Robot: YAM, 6 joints.
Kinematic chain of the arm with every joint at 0, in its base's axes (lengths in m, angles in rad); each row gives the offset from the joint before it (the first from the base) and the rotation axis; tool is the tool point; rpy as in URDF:
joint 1: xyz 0 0 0.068 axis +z
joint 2: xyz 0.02 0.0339 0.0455 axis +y
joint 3: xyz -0.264 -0.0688 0 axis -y
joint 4: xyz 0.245 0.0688 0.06 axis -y
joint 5: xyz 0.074 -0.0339 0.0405 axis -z
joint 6: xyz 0.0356 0 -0.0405 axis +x
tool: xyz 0 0 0 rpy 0 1.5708 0
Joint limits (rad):
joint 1: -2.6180..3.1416
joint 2: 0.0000..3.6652
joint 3: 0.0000..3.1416
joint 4: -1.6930..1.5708
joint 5: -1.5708..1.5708
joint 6: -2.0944..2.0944
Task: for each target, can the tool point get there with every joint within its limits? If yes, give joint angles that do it. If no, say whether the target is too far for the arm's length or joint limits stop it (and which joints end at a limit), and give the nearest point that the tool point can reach.
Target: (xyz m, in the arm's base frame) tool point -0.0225 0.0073 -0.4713
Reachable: no: joint limits stop it (at a limit: joint 2) | nearest point -0.0833 0.0270 -0.3425 | short by 0.144 m
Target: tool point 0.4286 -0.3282 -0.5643
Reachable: no: too far | nearest point 0.3326 -0.2547 -0.3377 | short by 0.257 m
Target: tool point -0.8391 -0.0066 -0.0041
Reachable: no: too far | nearest point -0.6395 -0.0010 0.0246 | short by 0.202 m
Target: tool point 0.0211 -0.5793 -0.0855
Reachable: yes | joints -1.4942 3.2714 2.6948 -0.3652 0.7134 -1.6382
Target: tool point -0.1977 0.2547 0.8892
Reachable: no: too far | nearest point -0.1517 0.1954 0.6966 | short by 0.207 m
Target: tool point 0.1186 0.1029 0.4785
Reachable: yes | joints 0.5313 1.0350 1.5625 -0.9289 -0.9327 -1.4628
